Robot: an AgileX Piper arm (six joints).
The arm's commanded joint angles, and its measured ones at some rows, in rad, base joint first. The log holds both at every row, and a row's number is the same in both.
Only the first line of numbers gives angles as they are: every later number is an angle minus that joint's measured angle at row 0.
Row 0, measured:
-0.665 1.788 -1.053 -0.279 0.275 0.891
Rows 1 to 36, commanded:
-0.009 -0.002 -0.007 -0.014 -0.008 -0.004
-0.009 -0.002 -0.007 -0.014 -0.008 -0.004
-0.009 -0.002 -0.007 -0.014 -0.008 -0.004
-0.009 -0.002 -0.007 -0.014 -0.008 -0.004
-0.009 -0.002 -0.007 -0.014 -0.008 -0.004
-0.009 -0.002 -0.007 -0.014 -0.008 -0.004
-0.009 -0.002 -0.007 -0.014 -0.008 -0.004
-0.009 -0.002 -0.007 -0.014 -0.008 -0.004
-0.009 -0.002 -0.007 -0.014 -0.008 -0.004
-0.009 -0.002 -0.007 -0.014 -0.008 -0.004
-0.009 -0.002 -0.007 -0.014 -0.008 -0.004
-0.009 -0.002 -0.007 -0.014 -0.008 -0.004
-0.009 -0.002 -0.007 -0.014 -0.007 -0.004
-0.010 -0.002 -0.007 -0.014 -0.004 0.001
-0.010 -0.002 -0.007 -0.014 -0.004 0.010
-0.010 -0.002 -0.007 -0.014 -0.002 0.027
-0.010 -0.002 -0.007 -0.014 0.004 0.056
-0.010 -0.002 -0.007 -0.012 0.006 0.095
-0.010 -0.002 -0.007 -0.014 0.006 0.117
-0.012 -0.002 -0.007 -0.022 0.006 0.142
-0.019 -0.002 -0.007 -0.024 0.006 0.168
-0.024 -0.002 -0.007 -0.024 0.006 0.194
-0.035 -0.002 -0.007 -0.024 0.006 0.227
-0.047 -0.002 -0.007 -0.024 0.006 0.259
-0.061 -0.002 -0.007 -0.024 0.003 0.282
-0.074 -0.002 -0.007 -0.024 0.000 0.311
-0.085 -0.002 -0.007 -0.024 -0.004 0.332
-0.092 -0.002 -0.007 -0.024 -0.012 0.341
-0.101 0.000 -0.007 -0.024 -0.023 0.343
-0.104 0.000 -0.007 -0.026 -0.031 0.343
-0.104 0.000 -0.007 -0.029 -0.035 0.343
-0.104 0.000 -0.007 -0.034 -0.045 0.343
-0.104 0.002 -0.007 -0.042 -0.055 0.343
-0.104 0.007 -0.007 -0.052 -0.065 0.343
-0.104 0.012 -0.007 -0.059 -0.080 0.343
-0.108 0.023 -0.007 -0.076 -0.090 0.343
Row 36, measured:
-0.101 0.001 0.000 -0.027 -0.036 0.340
